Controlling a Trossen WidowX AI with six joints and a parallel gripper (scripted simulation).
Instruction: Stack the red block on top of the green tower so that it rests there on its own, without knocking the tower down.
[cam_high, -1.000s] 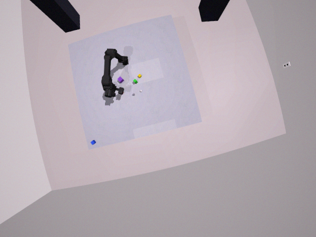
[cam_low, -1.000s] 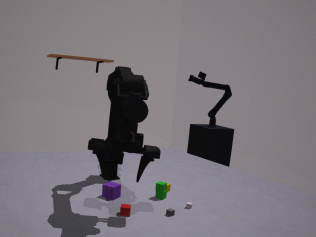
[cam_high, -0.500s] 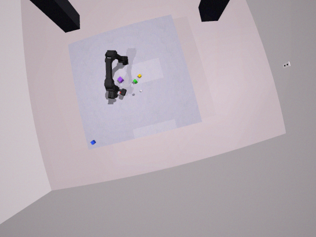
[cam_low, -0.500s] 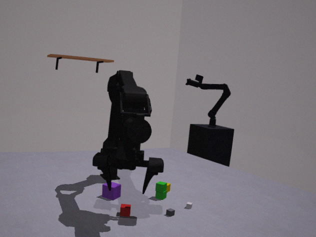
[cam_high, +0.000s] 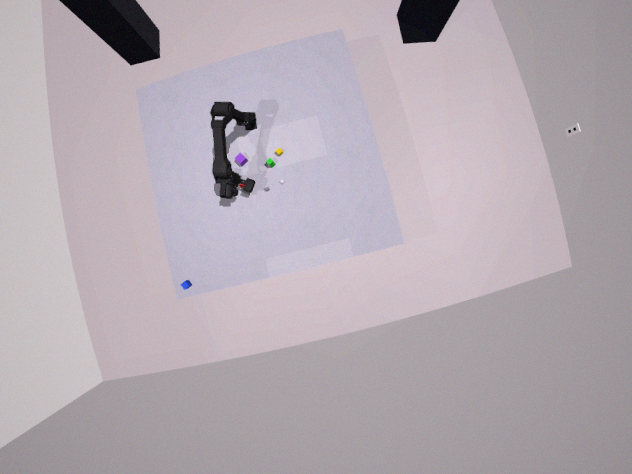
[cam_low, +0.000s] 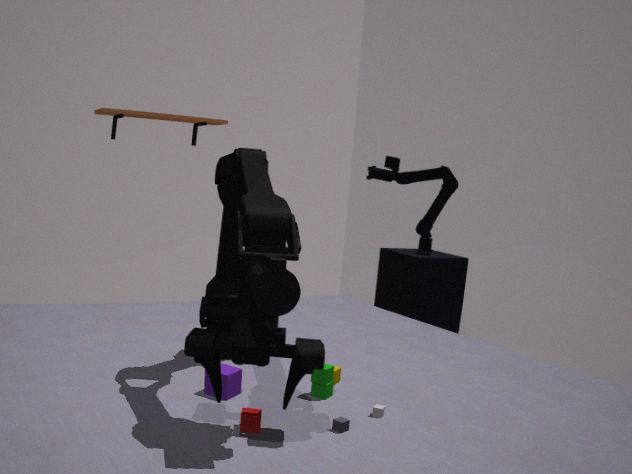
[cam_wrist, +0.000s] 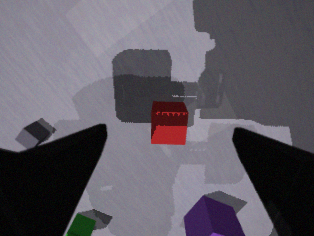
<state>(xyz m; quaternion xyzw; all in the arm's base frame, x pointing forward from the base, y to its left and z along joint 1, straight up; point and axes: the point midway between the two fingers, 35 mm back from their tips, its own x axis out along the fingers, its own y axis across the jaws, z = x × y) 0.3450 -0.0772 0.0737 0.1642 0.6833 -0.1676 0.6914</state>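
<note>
Now: gripper tip 30 mm above the red block. Round my gripper tip: white cube (210 mm to the left, 30 mm below, 10 mm ahead); purple block (140 mm behind, 20 mm below, 10 mm to the left); grey cube (130 mm to the left, 40 mm ahead, 30 mm below).
</note>
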